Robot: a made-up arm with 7 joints. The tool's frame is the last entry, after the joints.
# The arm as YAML. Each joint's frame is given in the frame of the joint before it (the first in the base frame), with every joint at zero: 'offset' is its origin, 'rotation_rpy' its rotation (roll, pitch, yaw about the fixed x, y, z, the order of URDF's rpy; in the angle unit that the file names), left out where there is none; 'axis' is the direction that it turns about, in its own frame. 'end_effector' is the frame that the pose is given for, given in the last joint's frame.
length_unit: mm
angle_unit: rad
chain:
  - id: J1
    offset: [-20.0, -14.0, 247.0]
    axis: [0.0, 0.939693, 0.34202]
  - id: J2
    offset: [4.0, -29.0, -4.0]
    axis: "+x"
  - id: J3
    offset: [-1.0, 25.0, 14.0]
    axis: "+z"
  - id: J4
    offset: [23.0, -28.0, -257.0]
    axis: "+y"
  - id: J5
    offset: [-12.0, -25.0, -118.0]
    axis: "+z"
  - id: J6
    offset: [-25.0, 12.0, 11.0]
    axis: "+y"
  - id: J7
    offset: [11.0, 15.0, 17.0]
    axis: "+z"
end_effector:
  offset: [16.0, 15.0, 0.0]
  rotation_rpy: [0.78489, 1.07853, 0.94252]
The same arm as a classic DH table. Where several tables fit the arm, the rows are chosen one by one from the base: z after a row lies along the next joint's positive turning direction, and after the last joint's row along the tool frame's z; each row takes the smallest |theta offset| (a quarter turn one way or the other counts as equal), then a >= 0, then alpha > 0; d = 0 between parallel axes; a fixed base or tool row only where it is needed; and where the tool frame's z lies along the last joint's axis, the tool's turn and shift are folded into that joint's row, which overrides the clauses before.
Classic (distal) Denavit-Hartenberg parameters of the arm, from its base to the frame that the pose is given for. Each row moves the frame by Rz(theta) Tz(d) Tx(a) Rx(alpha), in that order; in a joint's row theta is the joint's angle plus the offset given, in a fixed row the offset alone. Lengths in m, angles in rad.
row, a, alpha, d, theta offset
base (fixed), -0.02, -1.2218, 0.2521, 0
J1, 0.0062, -1.5708, -0.0435, -1.5708
J2, -0.025, 1.5708, 0.003, 1.2218
J3, 0.023, -1.5708, -0.243, 1.5708
J4, -0.012, 1.5708, -0.053, 0
J5, -0.025, -1.5708, -0.107, 0
J6, 0.011, 1.5708, 0.027, 0
J7, -0.0134, -1.2299, 0.0108, -1.4762
tool (fixed), 0, 0, 0.0184, 1.9331

